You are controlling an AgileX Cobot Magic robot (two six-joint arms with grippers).
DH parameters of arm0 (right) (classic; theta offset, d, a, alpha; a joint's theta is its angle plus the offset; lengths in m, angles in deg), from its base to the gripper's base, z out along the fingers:
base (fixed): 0 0 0 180
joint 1: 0 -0.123 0 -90
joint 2: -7.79 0 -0.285 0
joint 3: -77.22 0 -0.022 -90
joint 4: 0 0.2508 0 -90
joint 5: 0 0 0.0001 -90
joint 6: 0 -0.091 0 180
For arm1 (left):
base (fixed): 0 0 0 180
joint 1: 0 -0.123 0 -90
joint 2: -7.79 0 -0.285 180
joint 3: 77.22 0 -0.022 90
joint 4: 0 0.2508 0 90
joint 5: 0 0 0.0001 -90
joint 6: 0 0.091 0 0
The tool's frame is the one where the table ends.
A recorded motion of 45 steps. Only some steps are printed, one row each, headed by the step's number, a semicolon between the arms.
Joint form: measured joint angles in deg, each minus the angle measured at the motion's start. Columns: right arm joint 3, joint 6, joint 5, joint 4, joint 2, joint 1; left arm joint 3, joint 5, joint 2, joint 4, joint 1, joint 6.
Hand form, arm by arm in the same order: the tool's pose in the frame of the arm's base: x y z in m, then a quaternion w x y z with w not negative. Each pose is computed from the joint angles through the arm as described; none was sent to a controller.
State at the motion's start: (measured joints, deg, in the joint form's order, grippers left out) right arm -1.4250 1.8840 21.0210 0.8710 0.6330 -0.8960; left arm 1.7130 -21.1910 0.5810 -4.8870 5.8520 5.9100
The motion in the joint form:
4: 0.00 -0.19 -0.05 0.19 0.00 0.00; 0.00 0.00 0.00 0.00 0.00 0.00
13: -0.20 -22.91 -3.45 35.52 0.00 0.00; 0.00 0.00 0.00 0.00 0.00 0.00
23: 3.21 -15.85 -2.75 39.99 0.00 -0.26; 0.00 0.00 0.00 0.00 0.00 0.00
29: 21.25 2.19 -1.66 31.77 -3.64 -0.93; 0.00 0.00 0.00 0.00 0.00 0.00
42: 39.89 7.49 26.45 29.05 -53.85 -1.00; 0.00 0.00 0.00 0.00 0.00 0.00
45: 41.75 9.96 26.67 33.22 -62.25 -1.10; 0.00 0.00 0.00 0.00 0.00 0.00
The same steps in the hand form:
4: 0.0528 0.0014 0.1725 0.59643 -0.01318 0.80255 0.00366; 0.0523 -0.0082 0.1705 0.59196 0.05970 0.80296 -0.03567
13: 0.0537 0.0172 0.1818 0.52784 0.30333 0.70425 0.36524; 0.0523 -0.0082 0.1705 0.59196 0.05970 0.80296 -0.03567
23: 0.0512 0.0198 0.2023 0.55286 0.26523 0.69714 0.37149; 0.0523 -0.0082 0.1705 0.59196 0.05970 0.80296 -0.03567
29: 0.0333 0.0174 0.2982 0.69784 0.08183 0.66907 0.24224; 0.0523 -0.0082 0.1705 0.59196 0.05970 0.80296 -0.03567
42: 0.1622 0.0389 0.2837 0.28704 0.02220 0.93357 0.21347; 0.0523 -0.0082 0.1705 0.59196 0.05970 0.80296 -0.03567
45: 0.1883 0.0443 0.2698 0.23627 0.03020 0.94206 0.23621; 0.0523 -0.0082 0.1705 0.59196 0.05970 0.80296 -0.03567

